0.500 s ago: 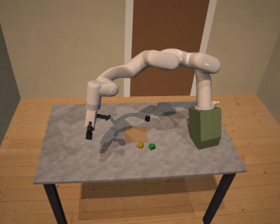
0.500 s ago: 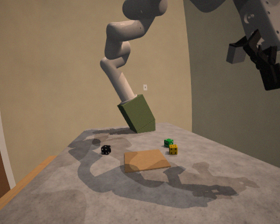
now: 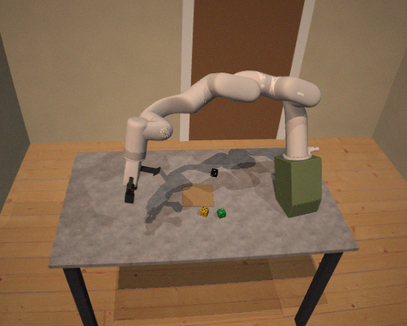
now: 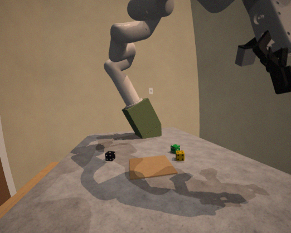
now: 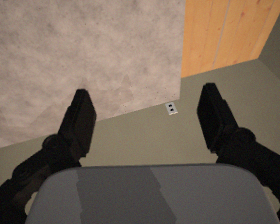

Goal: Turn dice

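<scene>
Right now the black die is 38 cm behind my hand, 34 cm to the right of it and 22 cm below it. Round my hand: tan mat: 29 cm behind, 21 cm to the right, 23 cm below; then green die: 37 cm behind, 7 cm to the right, 22 cm below; then yellow die: 29 cm behind, 9 cm to the right, 22 cm below.
</scene>
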